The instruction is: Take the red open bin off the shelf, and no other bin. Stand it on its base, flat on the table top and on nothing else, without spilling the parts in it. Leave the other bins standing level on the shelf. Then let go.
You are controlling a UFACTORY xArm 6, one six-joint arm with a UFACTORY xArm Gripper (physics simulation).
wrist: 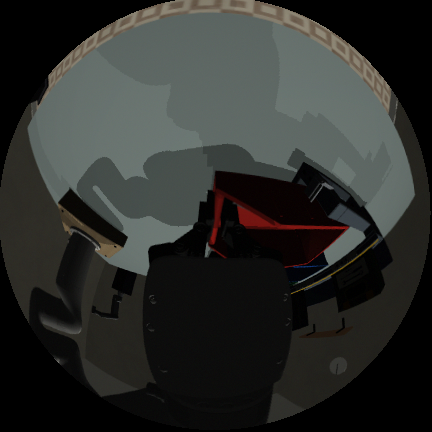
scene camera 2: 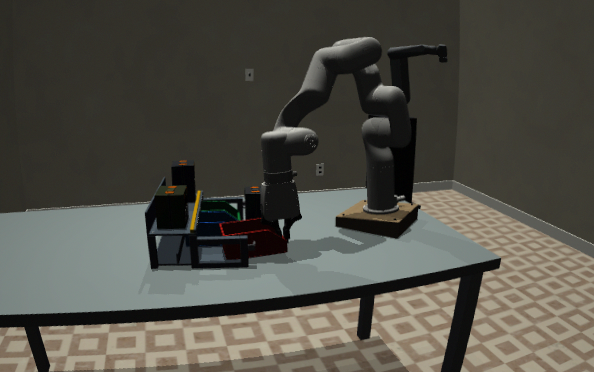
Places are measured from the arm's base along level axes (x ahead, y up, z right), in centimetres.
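Pixels of known places: gripper, fingertip midpoint: (wrist: pixel 217 199) (scene camera 2: pixel 283 242); arm's base, link origin: (wrist: pixel 84 237) (scene camera 2: pixel 381 209).
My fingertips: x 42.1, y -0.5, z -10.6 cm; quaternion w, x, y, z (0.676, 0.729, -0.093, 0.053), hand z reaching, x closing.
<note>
For each thing: its top centre in the pictures, then the offset to it from my fingertips. Level surfaces: height alone.
- red open bin, top centre: (wrist: pixel 283 255) (scene camera 2: pixel 252 224) dz +4.1, dx +7.5, dy +5.1 cm
- blue bin, top centre: (wrist: pixel 290 275) (scene camera 2: pixel 212 216) dz +18.0, dx +14.8, dy +3.9 cm
- green bin, top centre: (scene camera 2: pixel 213 205) dz +28.6, dx +11.2, dy +3.9 cm
- yellow rail, top centre: (scene camera 2: pixel 195 207) dz +19.6, dx +19.5, dy +7.0 cm
- dark box, top centre: (scene camera 2: pixel 255 189) dz +24.4, dx -1.7, dy +9.0 cm
- table, surface height: dy -4.2 cm
The red open bin (scene camera 2: pixel 270 244) (wrist: pixel 265 192) is partly out of the shelf (scene camera 2: pixel 195 252) (wrist: pixel 350 215). Its back part is behind the shelf's near side frame, and its front sticks out toward the robot base. My gripper (scene camera 2: pixel 281 234) (wrist: pixel 217 199) points down and is shut on the red bin's front wall, one finger inside and one outside. The bin's lower edge slants up slightly toward the gripper in the scene view; I cannot tell what its base touches. No parts can be made out inside. A blue bin (scene camera 2: pixel 212 228) (wrist: pixel 312 270) and a green bin (scene camera 2: pixel 220 205) sit in the shelf beyond the red one.
Dark boxes (scene camera 2: pixel 171 210) (scene camera 2: pixel 183 175) stand on the shelf's upper level, behind a yellow rail (scene camera 2: pixel 196 210). Another dark box (scene camera 2: pixel 253 202) is beyond the bins. The wooden robot base (scene camera 2: pixel 375 220) (wrist: pixel 92 232) stands on the table (scene camera 2: pixel 320 272) to the right in the scene view.
</note>
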